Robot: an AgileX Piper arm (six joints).
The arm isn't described. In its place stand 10 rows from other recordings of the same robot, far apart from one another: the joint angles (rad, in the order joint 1, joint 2, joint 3, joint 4, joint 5, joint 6), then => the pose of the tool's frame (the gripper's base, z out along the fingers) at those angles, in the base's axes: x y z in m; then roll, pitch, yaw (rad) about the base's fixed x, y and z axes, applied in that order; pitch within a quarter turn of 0, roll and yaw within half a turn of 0.
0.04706 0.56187 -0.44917 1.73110 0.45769 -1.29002 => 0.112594 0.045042 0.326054 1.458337 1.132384 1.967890
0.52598 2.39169 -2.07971 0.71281 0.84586 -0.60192 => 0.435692 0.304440 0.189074 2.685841 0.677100 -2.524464
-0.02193 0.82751 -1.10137 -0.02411 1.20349 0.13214 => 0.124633 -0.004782 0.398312 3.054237 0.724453 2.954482
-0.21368 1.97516 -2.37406 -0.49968 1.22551 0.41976 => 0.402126 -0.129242 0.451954 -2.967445 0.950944 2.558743
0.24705 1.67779 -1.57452 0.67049 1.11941 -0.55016 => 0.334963 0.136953 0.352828 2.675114 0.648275 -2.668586
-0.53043 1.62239 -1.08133 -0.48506 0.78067 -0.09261 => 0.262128 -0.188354 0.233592 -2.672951 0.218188 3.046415
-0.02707 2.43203 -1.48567 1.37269 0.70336 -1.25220 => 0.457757 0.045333 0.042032 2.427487 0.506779 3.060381
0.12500 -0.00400 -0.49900 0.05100 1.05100 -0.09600 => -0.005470 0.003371 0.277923 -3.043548 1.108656 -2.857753
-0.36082 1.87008 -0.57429 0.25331 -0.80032 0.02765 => 0.285330 -0.125157 0.117906 2.867470 1.136419 2.282188
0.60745 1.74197 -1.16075 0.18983 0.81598 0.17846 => 0.273169 0.205120 0.208281 2.927726 0.215262 -2.847947
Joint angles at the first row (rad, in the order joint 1, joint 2, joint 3, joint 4, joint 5, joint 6):
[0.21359 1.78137 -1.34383 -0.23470 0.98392 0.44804]
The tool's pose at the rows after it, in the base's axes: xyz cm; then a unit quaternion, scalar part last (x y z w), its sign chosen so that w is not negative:
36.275 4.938 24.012 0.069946 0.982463 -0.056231 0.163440
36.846 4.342 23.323 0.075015 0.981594 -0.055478 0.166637
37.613 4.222 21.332 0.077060 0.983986 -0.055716 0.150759
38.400 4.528 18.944 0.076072 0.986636 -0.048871 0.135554
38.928 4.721 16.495 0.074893 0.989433 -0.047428 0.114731
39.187 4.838 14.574 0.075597 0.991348 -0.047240 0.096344
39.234 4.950 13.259 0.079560 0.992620 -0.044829 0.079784
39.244 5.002 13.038 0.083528 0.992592 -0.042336 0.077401
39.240 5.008 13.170 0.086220 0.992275 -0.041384 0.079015
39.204 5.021 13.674 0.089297 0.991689 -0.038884 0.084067
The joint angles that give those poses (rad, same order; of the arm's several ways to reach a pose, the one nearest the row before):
[0.18201 1.78137 -1.34384 -0.23469 0.94046 0.43617]
[0.16237 1.80204 -1.34384 -0.23470 0.91067 0.43225]
[0.15399 1.85645 -1.34384 -0.22847 0.88650 0.43206]
[0.15399 1.92031 -1.34384 -0.20893 0.84806 0.42801]
[0.15398 1.98398 -1.34382 -0.19679 0.82376 0.42498]
[0.15399 2.03310 -1.34384 -0.18767 0.81018 0.42499]
[0.15397 2.06609 -1.34386 -0.17196 0.80788 0.42496]
[0.15399 2.07156 -1.34384 -0.16475 0.80582 0.42873]
[0.15399 2.06821 -1.34385 -0.16372 0.80582 0.43329]
[0.15399 2.05534 -1.34386 -0.16058 0.80774 0.43664]

